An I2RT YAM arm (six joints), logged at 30 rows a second.
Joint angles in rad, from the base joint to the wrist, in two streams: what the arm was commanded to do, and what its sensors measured. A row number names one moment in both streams.
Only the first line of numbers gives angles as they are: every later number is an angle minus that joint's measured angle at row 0.
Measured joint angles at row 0: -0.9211 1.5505 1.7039 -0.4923 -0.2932 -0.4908
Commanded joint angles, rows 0 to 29: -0.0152 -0.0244 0.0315 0.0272 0.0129 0.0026; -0.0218 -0.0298 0.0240 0.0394 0.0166 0.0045; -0.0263 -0.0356 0.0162 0.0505 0.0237 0.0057; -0.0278 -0.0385 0.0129 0.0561 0.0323 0.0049; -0.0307 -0.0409 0.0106 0.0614 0.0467 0.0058; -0.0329 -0.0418 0.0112 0.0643 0.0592 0.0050; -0.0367 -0.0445 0.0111 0.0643 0.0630 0.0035; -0.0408 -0.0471 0.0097 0.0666 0.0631 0.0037; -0.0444 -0.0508 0.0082 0.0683 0.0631 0.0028; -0.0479 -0.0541 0.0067 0.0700 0.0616 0.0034; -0.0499 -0.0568 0.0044 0.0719 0.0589 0.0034; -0.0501 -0.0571 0.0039 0.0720 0.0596 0.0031; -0.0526 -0.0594 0.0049 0.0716 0.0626 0.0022; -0.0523 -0.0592 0.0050 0.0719 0.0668 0.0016; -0.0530 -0.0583 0.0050 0.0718 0.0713 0.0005; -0.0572 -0.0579 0.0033 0.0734 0.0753 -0.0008; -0.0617 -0.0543 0.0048 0.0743 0.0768 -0.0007; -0.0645 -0.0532 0.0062 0.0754 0.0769 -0.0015; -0.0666 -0.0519 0.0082 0.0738 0.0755 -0.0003; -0.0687 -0.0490 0.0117 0.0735 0.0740 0.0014; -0.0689 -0.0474 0.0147 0.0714 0.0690 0.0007; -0.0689 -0.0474 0.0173 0.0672 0.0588 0.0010; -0.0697 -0.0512 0.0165 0.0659 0.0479 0.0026; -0.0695 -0.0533 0.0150 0.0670 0.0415 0.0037; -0.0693 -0.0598 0.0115 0.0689 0.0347 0.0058; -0.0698 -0.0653 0.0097 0.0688 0.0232 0.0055; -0.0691 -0.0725 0.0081 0.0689 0.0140 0.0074; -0.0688 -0.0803 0.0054 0.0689 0.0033 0.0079; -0.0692 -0.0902 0.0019 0.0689 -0.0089 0.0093; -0.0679 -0.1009 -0.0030 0.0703 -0.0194 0.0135
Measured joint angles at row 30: -0.0610 -0.0465 -0.0012 0.0469 0.0248 0.0035
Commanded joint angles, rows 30 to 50: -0.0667 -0.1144 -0.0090 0.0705 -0.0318 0.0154; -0.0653 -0.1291 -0.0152 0.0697 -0.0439 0.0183; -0.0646 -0.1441 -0.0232 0.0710 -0.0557 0.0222; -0.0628 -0.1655 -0.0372 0.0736 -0.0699 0.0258; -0.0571 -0.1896 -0.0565 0.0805 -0.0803 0.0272; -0.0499 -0.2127 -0.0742 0.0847 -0.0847 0.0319; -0.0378 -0.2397 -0.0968 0.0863 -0.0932 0.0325; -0.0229 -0.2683 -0.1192 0.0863 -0.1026 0.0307; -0.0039 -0.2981 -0.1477 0.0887 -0.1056 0.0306; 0.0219 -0.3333 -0.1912 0.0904 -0.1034 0.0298; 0.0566 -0.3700 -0.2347 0.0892 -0.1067 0.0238; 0.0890 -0.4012 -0.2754 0.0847 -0.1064 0.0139; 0.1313 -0.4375 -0.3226 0.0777 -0.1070 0.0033; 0.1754 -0.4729 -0.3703 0.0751 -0.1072 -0.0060; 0.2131 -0.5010 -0.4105 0.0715 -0.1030 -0.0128; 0.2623 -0.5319 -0.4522 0.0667 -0.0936 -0.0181; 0.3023 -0.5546 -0.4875 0.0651 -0.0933 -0.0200; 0.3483 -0.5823 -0.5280 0.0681 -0.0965 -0.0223; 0.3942 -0.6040 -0.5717 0.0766 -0.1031 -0.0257; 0.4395 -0.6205 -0.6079 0.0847 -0.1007 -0.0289; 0.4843 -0.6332 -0.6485 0.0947 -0.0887 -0.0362
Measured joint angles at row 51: 0.4090 -0.6016 -0.5837 0.0877 -0.0805 -0.0045
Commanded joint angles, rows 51 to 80: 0.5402 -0.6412 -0.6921 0.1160 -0.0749 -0.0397; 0.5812 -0.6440 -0.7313 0.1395 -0.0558 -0.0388; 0.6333 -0.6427 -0.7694 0.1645 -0.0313 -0.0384; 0.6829 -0.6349 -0.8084 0.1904 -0.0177 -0.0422; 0.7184 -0.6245 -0.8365 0.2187 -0.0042 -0.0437; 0.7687 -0.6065 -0.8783 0.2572 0.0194 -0.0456; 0.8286 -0.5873 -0.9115 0.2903 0.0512 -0.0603; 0.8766 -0.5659 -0.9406 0.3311 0.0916 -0.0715; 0.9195 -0.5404 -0.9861 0.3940 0.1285 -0.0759; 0.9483 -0.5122 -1.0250 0.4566 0.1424 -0.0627; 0.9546 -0.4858 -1.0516 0.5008 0.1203 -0.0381; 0.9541 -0.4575 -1.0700 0.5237 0.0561 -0.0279; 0.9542 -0.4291 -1.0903 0.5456 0.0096 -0.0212; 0.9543 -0.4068 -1.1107 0.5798 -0.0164 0.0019; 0.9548 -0.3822 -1.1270 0.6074 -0.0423 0.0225; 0.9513 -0.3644 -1.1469 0.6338 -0.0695 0.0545; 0.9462 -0.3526 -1.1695 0.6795 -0.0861 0.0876; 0.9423 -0.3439 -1.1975 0.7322 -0.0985 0.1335; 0.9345 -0.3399 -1.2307 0.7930 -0.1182 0.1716; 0.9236 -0.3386 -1.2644 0.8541 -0.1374 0.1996; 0.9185 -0.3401 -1.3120 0.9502 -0.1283 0.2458; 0.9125 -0.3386 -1.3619 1.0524 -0.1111 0.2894; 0.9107 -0.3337 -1.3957 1.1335 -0.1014 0.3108; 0.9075 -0.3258 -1.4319 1.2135 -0.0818 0.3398; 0.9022 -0.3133 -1.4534 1.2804 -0.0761 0.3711; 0.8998 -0.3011 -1.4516 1.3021 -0.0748 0.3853; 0.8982 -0.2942 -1.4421 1.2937 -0.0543 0.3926; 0.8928 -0.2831 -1.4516 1.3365 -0.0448 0.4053; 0.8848 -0.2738 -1.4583 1.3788 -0.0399 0.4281; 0.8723 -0.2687 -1.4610 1.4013 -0.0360 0.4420
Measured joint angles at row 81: 0.8923 -0.2754 -1.4558 1.1738 -0.0557 0.3506
